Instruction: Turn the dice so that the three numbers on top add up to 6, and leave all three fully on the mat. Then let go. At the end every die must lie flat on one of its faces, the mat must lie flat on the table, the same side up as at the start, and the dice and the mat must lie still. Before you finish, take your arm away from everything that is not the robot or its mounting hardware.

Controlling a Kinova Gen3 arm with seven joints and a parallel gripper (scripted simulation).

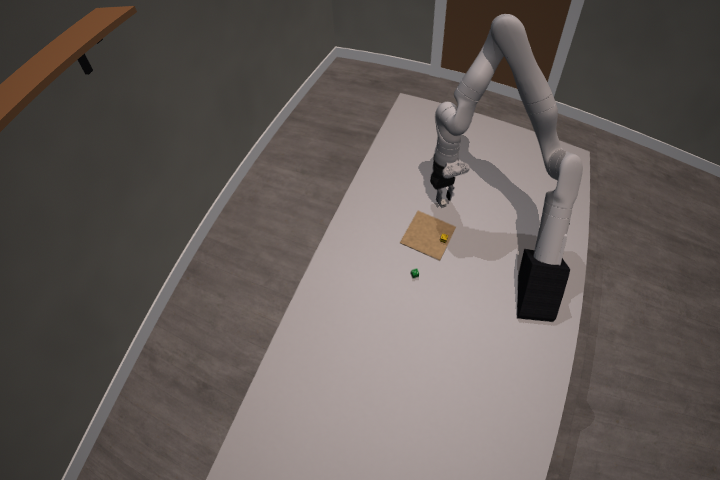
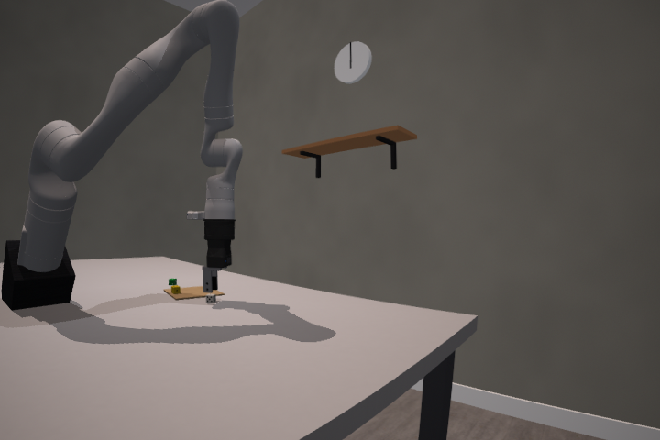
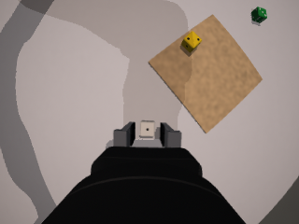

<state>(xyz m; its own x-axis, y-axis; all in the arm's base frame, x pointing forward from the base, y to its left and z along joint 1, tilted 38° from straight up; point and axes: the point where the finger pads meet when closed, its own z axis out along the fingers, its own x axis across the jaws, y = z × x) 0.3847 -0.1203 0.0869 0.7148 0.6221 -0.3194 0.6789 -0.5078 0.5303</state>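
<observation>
Now: the white die 40 mm below my hand. Also, from my hand: green die: 280 mm to the left, 40 mm below; yellow die: 130 mm to the left, 40 mm behind, 30 mm below; tan mat: 130 mm to the left, 40 mm below, 10 mm ahead.
</observation>
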